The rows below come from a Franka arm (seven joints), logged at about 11 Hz.
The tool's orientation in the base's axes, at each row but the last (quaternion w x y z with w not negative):
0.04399 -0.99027 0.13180 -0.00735
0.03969 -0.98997 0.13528 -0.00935
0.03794 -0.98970 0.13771 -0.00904
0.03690 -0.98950 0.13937 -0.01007
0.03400 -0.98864 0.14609 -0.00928
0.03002 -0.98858 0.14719 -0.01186
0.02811 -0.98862 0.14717 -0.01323
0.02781 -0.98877 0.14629 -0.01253
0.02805 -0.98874 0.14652 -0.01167
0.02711 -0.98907 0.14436 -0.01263
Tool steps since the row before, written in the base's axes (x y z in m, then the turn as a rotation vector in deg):
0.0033 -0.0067 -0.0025 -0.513 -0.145 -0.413
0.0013 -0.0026 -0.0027 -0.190 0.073 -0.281
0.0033 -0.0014 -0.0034 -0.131 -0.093 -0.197
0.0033 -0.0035 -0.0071 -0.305 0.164 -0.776
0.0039 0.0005 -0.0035 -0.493 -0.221 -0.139
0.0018 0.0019 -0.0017 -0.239 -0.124 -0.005
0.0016 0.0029 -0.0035 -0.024 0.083 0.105
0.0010 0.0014 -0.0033 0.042 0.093 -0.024
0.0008 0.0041 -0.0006 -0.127 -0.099 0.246
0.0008 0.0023 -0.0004 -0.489 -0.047 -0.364
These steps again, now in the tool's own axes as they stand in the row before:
0.0049 0.0058 0.0020 -0.458 0.310 0.386
0.0019 0.0024 0.0025 -0.205 0.003 0.280
0.0035 0.0007 0.0034 -0.102 0.140 0.186
0.0041 0.0030 0.0069 -0.346 -0.014 0.776
0.0036 -0.0014 0.0036 -0.409 0.363 0.110
0.0011 -0.0022 0.0019 -0.192 0.188 -0.010
0.0006 -0.0030 0.0037 -0.045 -0.079 -0.101
0.0005 -0.0014 0.0034 0.013 -0.100 0.030
-0.0004 -0.0041 0.0008 -0.089 0.117 -0.255
0.0001 -0.0024 0.0005 -0.461 0.205 0.345

